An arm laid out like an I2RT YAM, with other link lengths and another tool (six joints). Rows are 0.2 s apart.
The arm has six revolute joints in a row. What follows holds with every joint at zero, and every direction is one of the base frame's.
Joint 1 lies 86.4 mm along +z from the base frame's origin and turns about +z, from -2.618 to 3.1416 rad.
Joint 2 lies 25.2 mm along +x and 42.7 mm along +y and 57.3 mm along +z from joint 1 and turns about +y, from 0 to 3.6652 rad.
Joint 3 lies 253.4 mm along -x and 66 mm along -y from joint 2 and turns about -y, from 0 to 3.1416 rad.
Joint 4 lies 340.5 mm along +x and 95.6 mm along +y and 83.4 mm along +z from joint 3 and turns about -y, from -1.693 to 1.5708 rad.
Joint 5 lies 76.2 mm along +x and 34.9 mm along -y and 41.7 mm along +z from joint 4 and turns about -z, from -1.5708 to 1.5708 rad.
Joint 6 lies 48.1 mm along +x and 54.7 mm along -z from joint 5 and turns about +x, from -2.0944 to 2.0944 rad.
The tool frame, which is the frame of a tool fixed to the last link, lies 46 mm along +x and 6 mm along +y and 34 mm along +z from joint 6; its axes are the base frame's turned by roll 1.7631, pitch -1.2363 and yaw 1.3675 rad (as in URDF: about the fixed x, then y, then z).
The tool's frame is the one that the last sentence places.
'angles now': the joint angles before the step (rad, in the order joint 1, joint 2, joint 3, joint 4, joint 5, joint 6). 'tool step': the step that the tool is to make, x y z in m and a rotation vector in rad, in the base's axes. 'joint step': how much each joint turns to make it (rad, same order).
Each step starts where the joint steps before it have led.
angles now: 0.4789 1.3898 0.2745 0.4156 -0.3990 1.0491
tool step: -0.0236 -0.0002 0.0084 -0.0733 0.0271 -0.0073
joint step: 0.0585 -0.1741 -0.0557 -0.1756 0.0829 0.0062
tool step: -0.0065 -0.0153 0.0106 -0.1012 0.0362 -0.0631
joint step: -0.0034 -0.1467 -0.0112 -0.2198 0.0907 -0.0052
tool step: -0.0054 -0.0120 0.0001 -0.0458 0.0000 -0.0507
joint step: -0.0053 -0.0738 -0.0319 -0.0635 0.0596 0.0083
